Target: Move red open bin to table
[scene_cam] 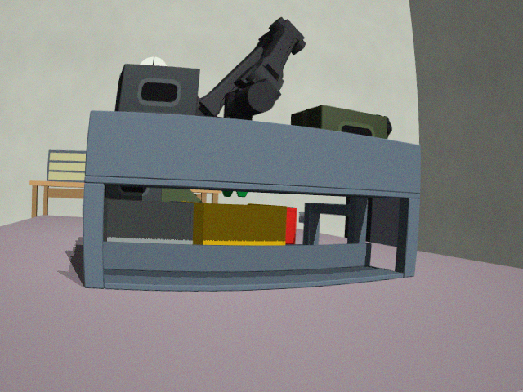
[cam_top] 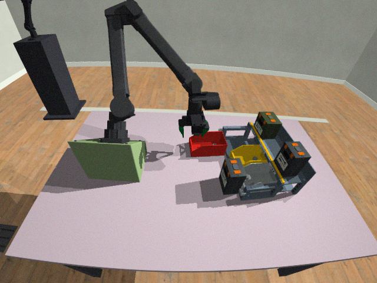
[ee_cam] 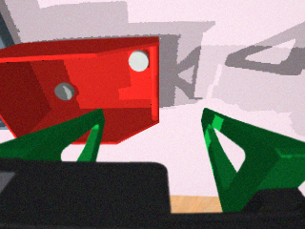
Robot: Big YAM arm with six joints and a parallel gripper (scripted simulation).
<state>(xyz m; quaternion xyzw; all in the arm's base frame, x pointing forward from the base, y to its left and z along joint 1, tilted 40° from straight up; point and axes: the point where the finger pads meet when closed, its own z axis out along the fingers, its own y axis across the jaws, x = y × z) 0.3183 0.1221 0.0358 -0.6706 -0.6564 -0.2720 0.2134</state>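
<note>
Now: the red open bin 80 mm ahead of my hand and 60 mm below it. Round my hand: grey bin 280 mm ahead, 210 mm to the right, 60 mm below; yellow bin 270 mm ahead, 100 mm to the right, 60 mm below.
</note>
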